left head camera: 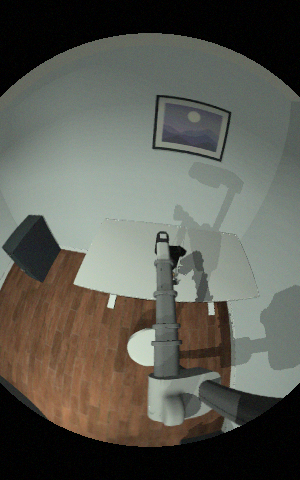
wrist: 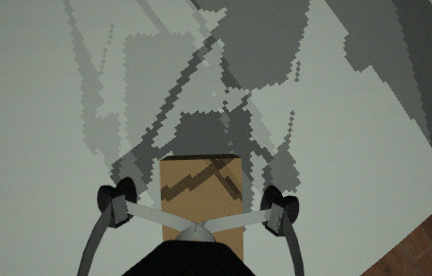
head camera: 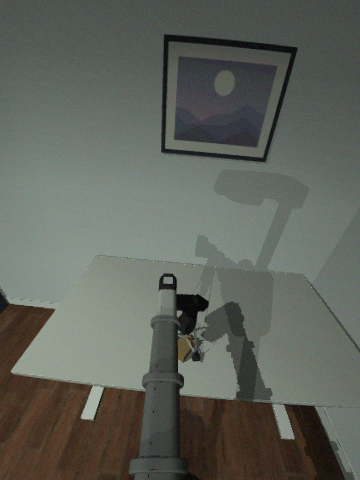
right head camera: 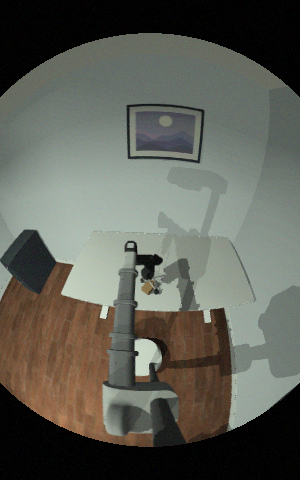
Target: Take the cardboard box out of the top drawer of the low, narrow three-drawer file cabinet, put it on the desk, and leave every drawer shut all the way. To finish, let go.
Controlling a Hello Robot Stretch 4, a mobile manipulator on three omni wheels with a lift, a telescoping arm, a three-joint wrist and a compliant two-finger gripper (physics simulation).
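Pixels of known places: gripper, fingertip midpoint: (wrist: 199, 198) (head camera: 184, 348) (right head camera: 148, 287); robot's base, link origin: (left head camera: 147, 345) (right head camera: 140, 355).
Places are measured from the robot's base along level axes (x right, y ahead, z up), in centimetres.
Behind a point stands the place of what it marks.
The cardboard box (head camera: 184, 349) {y 48.6, x 8.4, z 74.3 cm} (right head camera: 148, 287) {y 48.8, x 8.5, z 74.3 cm} (wrist: 202, 195) {y 52.3, x 9.8, z 74.3 cm} is brown with darker shadow stripes and lies on the pale desk (head camera: 75, 340) {y 53.6, x -40.0, z 69.3 cm} (left head camera: 97, 270) {y 53.7, x -42.2, z 69.3 cm} (right head camera: 82, 285) {y 50.0, x -41.4, z 69.2 cm} (wrist: 40, 175) {y 62.8, x -1.3, z 69.3 cm}, near its front half. In the wrist view my gripper (wrist: 199, 198) {y 51.5, x 8.7, z 69.6 cm} is open, its two fingertips standing apart from the left and right sides of the box, with desk showing in both gaps. The lower end of the box is hidden by the gripper's body. The arm hides part of the box in the head camera view. No drawer fronts of the file cabinet can be made out.
A dark, boxy piece of furniture (left head camera: 35, 247) {y 86.2, x -156.6, z 43.9 cm} (right head camera: 31, 260) {y 87.0, x -156.6, z 43.3 cm} stands left of the desk. A round white seat or disc (left head camera: 141, 347) {y -0.7, x -6.6, z 18.7 cm} (right head camera: 149, 357) {y -0.5, x 8.9, z 18.7 cm} is below the arm, before the desk. A framed picture (head camera: 220, 115) {y 110.9, x 20.4, z 159.8 cm} (left head camera: 191, 127) {y 111.0, x 19.6, z 162.4 cm} (right head camera: 165, 132) {y 110.9, x 20.5, z 162.2 cm} hangs on the wall behind.
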